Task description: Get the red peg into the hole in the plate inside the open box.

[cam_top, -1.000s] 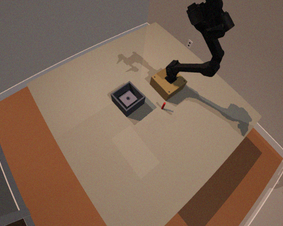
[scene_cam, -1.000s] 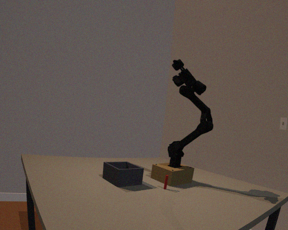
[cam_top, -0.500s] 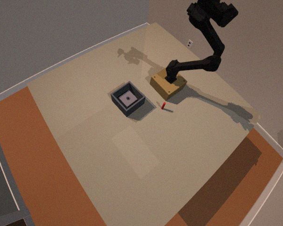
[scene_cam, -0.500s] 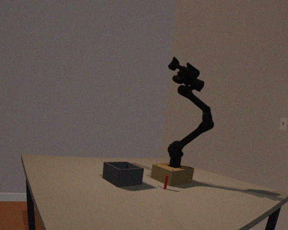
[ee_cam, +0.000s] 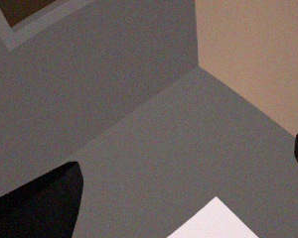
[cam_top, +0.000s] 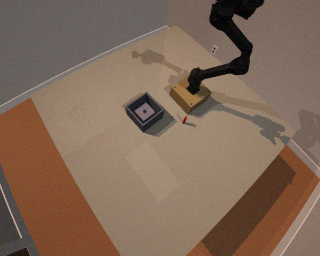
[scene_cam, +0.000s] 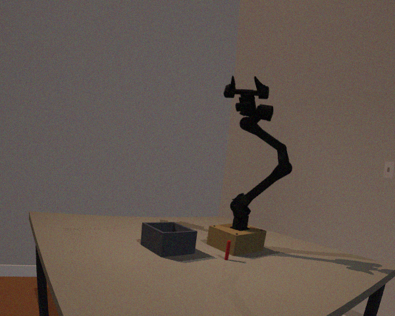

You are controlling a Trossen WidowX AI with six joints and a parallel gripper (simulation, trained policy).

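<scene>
Right now my gripper tip is 20 mm short of the red peg, 40 mm to the right of it and 690 mm above it. Round my gripper tip: dark box: 170 mm ahead, 140 mm to the right, 700 mm below; pale plate: 170 mm ahead, 140 mm to the right, 680 mm below.
</scene>
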